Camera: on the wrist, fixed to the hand. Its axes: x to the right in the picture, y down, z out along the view.
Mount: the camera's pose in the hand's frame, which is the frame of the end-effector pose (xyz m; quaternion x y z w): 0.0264 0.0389 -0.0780 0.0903 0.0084 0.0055 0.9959
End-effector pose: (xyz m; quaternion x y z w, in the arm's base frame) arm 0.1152 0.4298 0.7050 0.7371 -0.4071 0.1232 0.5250
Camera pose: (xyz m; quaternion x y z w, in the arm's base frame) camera 0.1228 0.4810 0.7799 0.7782 -0.3940 0.1685 0.4590
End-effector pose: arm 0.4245 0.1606 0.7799 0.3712 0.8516 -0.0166 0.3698
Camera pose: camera 0.3895 0.2287 0.8292 0.4079 0.8476 -0.0883 0.3277
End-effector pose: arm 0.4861 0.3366 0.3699 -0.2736 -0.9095 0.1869 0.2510
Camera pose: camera 0.5263 0.3984 0.4234 -0.2564 -0.8853 0.2673 0.2813
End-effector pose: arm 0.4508 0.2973 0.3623 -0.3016 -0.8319 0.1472 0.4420
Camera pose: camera 0.5183 0.3424 0.4036 -0.2662 -0.8098 0.2216 0.4736
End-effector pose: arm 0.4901 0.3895 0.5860 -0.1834 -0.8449 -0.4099 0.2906
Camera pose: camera 0.5178 0.3523 0.6643 -0.1576 -0.8750 -0.3319 0.3153
